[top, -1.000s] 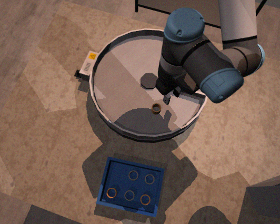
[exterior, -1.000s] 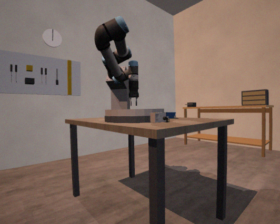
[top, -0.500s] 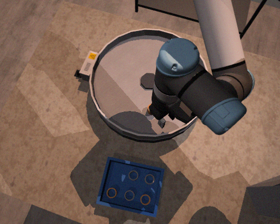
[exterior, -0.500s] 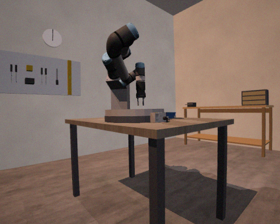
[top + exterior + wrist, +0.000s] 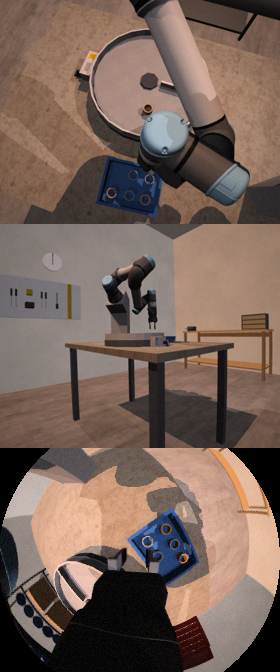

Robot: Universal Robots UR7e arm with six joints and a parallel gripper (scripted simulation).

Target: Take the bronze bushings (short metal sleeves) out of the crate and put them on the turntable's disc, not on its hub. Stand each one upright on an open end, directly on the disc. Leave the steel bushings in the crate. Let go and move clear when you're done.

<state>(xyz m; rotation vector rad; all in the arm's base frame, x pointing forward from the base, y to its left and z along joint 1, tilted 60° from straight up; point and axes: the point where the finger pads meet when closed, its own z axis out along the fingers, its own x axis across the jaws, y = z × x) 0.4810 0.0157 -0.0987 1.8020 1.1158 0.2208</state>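
My gripper is now 11 cm above the blue crate, 7 cm short of it and 6 cm to the right of it. Round my hand: turntable disc (31 cm to the right, 8 cm below, 5 cm ahead).
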